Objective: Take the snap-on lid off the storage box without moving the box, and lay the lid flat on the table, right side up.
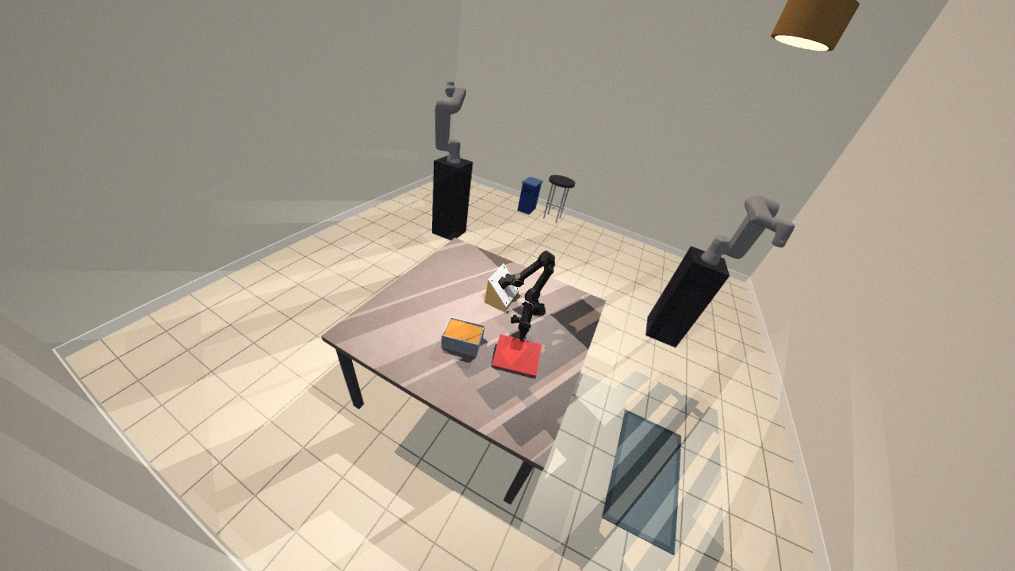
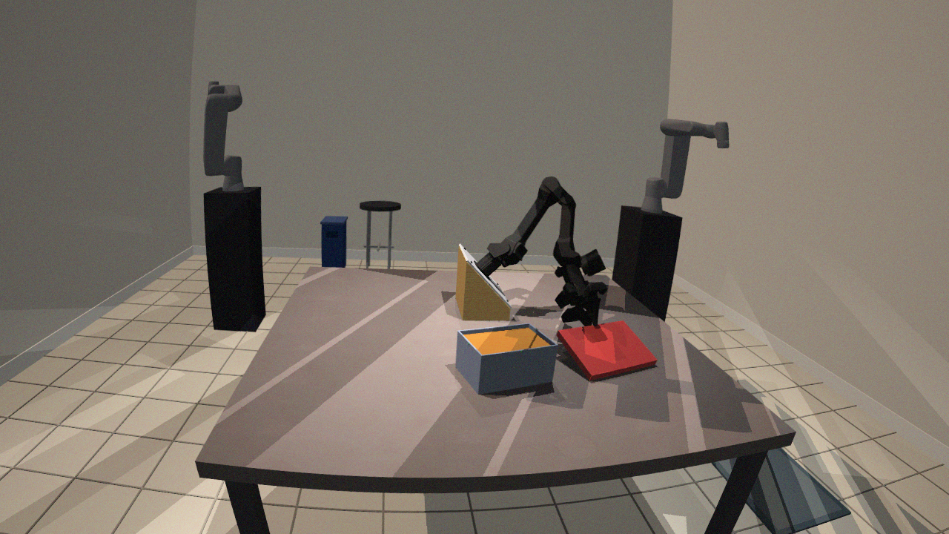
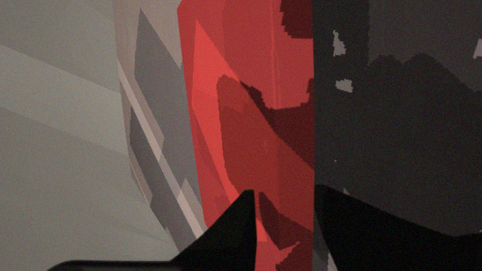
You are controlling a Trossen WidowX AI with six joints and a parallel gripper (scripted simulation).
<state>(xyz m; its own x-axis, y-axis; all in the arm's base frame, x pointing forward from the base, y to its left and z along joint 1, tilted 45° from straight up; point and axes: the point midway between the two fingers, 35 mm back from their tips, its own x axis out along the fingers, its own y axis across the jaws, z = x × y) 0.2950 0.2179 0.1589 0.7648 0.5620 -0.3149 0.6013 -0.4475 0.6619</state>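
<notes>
The snap-on lid is 80 mm ahead of my gripper tip, 40 mm below it and 20 mm to the left of it. Round my gripper tip: storage box: 290 mm to the right, 140 mm ahead, 10 mm below.
</notes>
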